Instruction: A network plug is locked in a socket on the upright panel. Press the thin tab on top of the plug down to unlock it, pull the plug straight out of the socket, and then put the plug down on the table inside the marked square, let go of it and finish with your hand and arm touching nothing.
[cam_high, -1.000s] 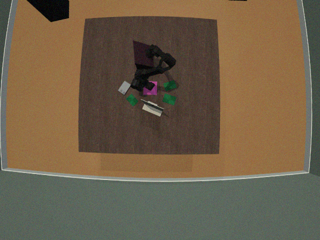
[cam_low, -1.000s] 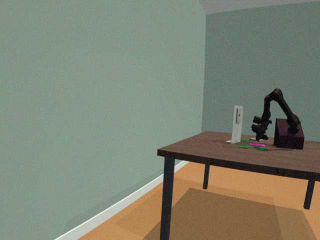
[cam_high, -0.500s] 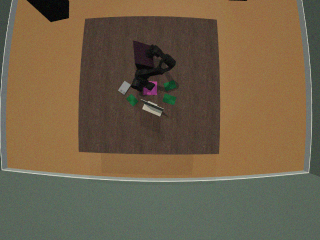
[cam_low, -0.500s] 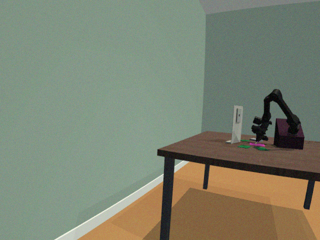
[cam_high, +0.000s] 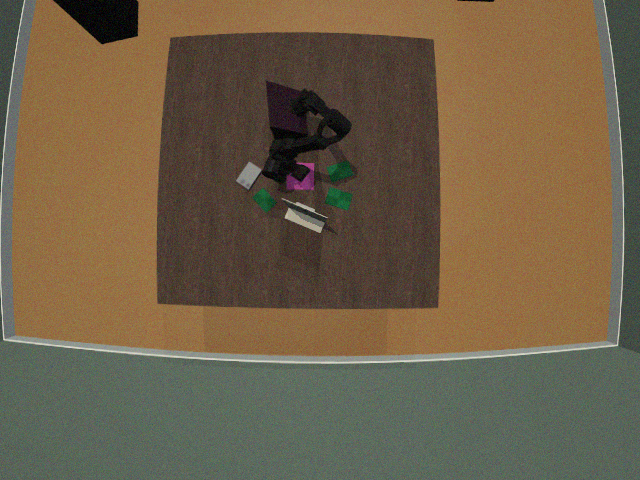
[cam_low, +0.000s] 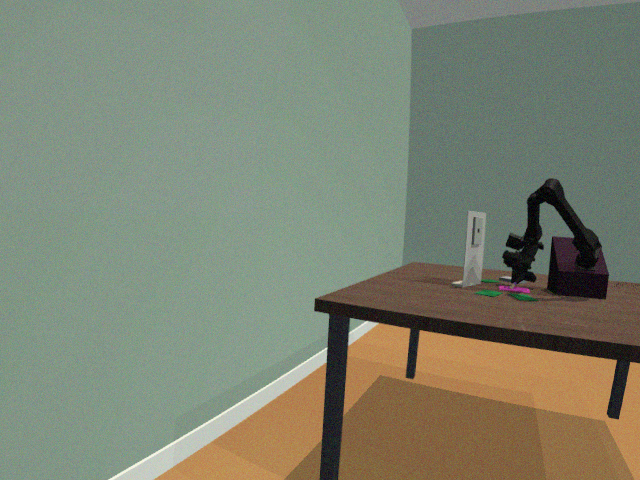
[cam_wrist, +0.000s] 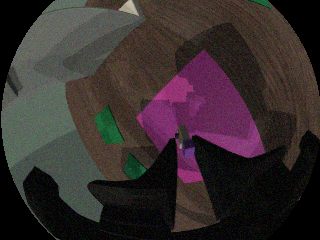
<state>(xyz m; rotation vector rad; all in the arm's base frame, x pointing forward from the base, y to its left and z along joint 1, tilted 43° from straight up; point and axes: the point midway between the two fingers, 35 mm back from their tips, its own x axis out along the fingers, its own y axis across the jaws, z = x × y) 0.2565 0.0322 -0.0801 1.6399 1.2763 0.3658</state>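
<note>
Now: the purple plug right at my gripper tip. Round my gripper tip: grey flat block (23 cm to the right, 3 cm behind, 1 cm below); white upright panel (17 cm ahead, 12 cm above, 1 cm to the left).
</note>
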